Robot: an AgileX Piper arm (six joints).
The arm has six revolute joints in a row. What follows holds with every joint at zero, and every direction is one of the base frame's. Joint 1 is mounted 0.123 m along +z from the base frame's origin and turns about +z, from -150 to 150 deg. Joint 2 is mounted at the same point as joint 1 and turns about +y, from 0 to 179.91 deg. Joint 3 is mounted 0.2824 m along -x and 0.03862 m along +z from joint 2 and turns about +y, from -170 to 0 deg. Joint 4 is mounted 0.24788 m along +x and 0.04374 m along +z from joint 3 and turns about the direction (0.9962, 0, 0.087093), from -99.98 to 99.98 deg. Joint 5 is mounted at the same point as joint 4 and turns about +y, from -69.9 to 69.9 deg. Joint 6 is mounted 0.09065 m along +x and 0.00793 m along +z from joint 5 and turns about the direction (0.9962, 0, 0.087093), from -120 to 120 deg. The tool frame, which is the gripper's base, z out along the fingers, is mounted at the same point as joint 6; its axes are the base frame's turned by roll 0, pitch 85.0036 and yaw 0 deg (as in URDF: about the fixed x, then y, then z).
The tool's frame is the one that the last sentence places.
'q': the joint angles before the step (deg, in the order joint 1, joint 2, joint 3, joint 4, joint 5, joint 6). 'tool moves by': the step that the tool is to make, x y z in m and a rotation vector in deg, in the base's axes. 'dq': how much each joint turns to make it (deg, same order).
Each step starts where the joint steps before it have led.
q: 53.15, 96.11, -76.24, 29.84, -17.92, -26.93
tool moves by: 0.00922, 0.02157, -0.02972, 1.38, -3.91, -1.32
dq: 1.26, 6.23, 0.00, -5.21, -10.04, 4.08
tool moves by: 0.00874, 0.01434, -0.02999, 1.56, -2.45, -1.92
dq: 0.64, 5.66, 0.00, -1.30, -8.77, 1.58
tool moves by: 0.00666, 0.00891, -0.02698, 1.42, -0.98, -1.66
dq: 0.34, 4.68, -0.03, -0.12, -6.54, 1.43
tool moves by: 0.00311, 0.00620, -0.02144, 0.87, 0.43, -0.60
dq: 0.32, 3.36, -0.03, 0.00, -3.61, 1.72
